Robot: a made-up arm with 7 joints.
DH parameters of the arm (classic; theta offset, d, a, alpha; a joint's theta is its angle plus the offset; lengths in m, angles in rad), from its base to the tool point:
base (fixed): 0 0.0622 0 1.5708
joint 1: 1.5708 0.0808 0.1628 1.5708
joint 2: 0 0.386 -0.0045 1.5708
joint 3: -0.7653 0 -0.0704 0
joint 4: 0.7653 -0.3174 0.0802 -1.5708
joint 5: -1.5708 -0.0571 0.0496 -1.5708
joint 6: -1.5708 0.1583 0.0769 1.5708
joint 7: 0 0.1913 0.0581 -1.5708
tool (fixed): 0 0.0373 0 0
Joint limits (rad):
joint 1: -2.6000..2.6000
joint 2: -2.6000..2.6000
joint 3: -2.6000..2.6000
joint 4: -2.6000..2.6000
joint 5: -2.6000..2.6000
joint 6: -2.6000..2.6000
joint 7: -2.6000..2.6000
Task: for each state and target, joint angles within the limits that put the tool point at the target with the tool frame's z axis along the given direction. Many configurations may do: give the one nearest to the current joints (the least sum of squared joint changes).
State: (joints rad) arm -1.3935 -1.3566 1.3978 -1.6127 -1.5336 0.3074 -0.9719
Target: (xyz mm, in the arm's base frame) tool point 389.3 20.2 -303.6 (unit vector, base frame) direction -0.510 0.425 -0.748
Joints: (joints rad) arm -1.5736 -1.2754 1.2530 -1.7493 -1.5240 0.1989 -0.9237
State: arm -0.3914 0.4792 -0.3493 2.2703 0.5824 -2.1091 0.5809
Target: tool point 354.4 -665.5 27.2 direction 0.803 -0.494 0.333
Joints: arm -0.4198 0.7584 -1.1057 1.5879 0.6936 -1.7986 0.7833
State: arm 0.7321 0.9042 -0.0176 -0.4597 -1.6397 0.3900 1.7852
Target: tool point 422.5 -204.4 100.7 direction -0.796 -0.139 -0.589
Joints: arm 0.0400 1.6547 0.0527 -0.3949 -1.5735 0.5631 2.1464
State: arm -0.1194 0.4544 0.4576 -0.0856 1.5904 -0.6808 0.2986
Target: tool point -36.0 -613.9 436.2 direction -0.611 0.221 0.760
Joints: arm 0.6956 -0.0422 0.5643 -0.3258 1.0412 -1.3411 1.2346
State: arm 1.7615 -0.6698 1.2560 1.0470 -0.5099 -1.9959 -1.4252
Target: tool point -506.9 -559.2 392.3 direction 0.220 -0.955 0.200
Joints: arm 2.3206 -0.5604 1.6010 1.4721 -0.1860 -1.4997 -0.8972
